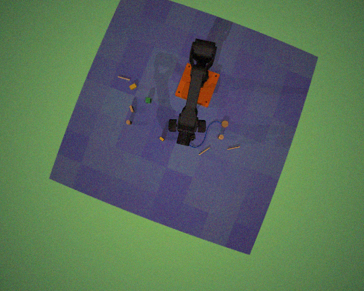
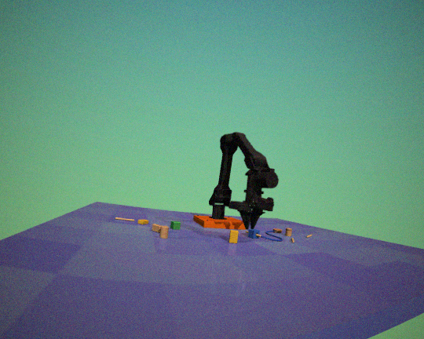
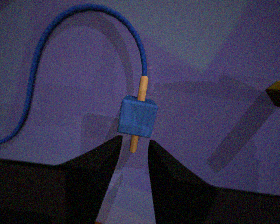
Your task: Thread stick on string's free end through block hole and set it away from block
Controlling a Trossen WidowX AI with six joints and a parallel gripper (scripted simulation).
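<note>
My gripper tip is now 2 cm short of the blue block, 1 cm to the right of it and 1 cm above it. Round my gripper tip: thin wooden stick 3 cm ahead, 1 cm to the left, 1 cm below; wooden cylinder 20 cm to the left, 1 cm below, 1 cm ahead; round wooden button 21 cm to the left, 7 cm behind, 2 cm below.
</note>
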